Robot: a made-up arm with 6 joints.
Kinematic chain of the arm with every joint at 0, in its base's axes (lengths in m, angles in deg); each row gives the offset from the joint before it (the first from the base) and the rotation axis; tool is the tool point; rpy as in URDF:
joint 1: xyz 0 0 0.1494 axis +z
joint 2: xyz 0 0 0 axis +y
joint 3: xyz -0.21 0 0.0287 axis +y
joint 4: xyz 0.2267 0 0.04 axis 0.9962 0 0.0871
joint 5: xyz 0 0 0 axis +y
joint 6: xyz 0.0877 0 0.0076 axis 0.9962 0 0.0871
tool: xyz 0 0 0 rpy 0 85 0
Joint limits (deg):
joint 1: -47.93..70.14
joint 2: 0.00..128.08
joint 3: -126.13..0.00
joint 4: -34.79..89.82
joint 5: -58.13..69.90
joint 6: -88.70..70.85
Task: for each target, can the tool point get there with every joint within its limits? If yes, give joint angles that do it. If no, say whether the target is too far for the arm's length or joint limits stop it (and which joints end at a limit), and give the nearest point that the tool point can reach.
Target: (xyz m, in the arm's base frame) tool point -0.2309 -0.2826 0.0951
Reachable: no: joint limits stop it (at a limit: joint 2, joint 3, joint 5) | nearest point -0.2929 -0.3584 0.3235 | short by 0.249 m
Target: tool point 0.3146 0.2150 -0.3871
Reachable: no: too far | nearest point 0.2090 0.1428 -0.0048 | short by 0.403 m
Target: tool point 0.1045 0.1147 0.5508
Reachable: yes | joints 41.76 61.73 -84.12 -16.18 -40.59 49.11
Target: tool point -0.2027 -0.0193 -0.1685
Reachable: no: joint limits stop it (at a limit: joint 1, joint 2, joint 4) | nearest point -0.0396 0.0281 0.0261 | short by 0.258 m
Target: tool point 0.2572 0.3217 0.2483
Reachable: yes | joints 54.23 116.61 -102.36 -23.17 36.52 -40.18
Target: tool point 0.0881 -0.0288 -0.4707
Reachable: no: too far | nearest point 0.1212 -0.0396 -0.0203 | short by 0.452 m
